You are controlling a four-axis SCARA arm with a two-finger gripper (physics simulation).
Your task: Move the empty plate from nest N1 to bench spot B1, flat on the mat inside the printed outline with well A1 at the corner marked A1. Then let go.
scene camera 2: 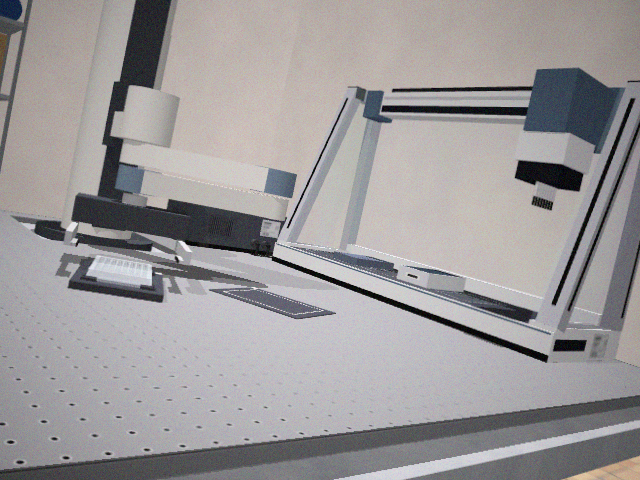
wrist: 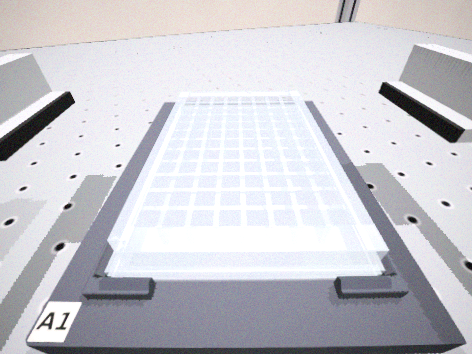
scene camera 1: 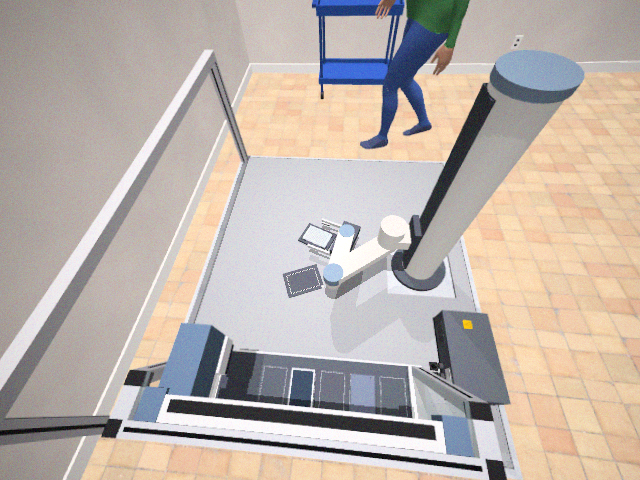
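Where they show: gripper, between the fingertips: [scene camera 2: 129, 248] [wrist: 229, 72] [scene camera 1: 315, 232]; arm's base, origin of its link: [scene camera 2: 94, 240] [scene camera 1: 417, 267].
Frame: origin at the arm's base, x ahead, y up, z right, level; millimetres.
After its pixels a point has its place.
Observation:
The clear empty plate [scene camera 1: 317, 236] {z 124, x 497, y 33 mm} [scene camera 2: 119, 271] {z 143, x 530, y 38 mm} [wrist: 245, 175] {z 117, x 471, y 38 mm} lies flat in the dark nest N1 [scene camera 1: 302, 238] [scene camera 2: 116, 290] [wrist: 240, 320]. The nest's A1 label [wrist: 55, 321] {z 47, x 449, y 25 mm} is at the near left in the wrist view. My gripper [scene camera 1: 316, 235] {z 125, x 506, y 67 mm} [scene camera 2: 127, 242] {z 125, x 506, y 67 mm} [wrist: 229, 72] {z 125, x 506, y 67 mm} is open and empty. Its fingers are higher than the plate, one out to each side, wider than the nest; the plate lies nearly square and central between them in the wrist view. The dark mat B1 [scene camera 1: 302, 280] {z -116, x 547, y 14 mm} [scene camera 2: 273, 302] {z -109, x 554, y 15 mm} with its printed outline lies bare beside the nest. Its corner mark is not readable.
A gantry machine [scene camera 1: 305, 418] {z -642, x 433, y 521 mm} [scene camera 2: 454, 109] {z -623, x 399, y 466 mm} with deck slots stands along one bench edge. The arm's column [scene camera 1: 480, 180] {z -73, x 18, y 655 mm} and a dark grey box [scene camera 1: 470, 356] {z -414, x -107, y 128 mm} [scene camera 2: 222, 227] {z -334, x -34, y 71 mm} stand at another side. A person [scene camera 1: 413, 56] and a blue cart [scene camera 1: 356, 9] are beyond the bench.

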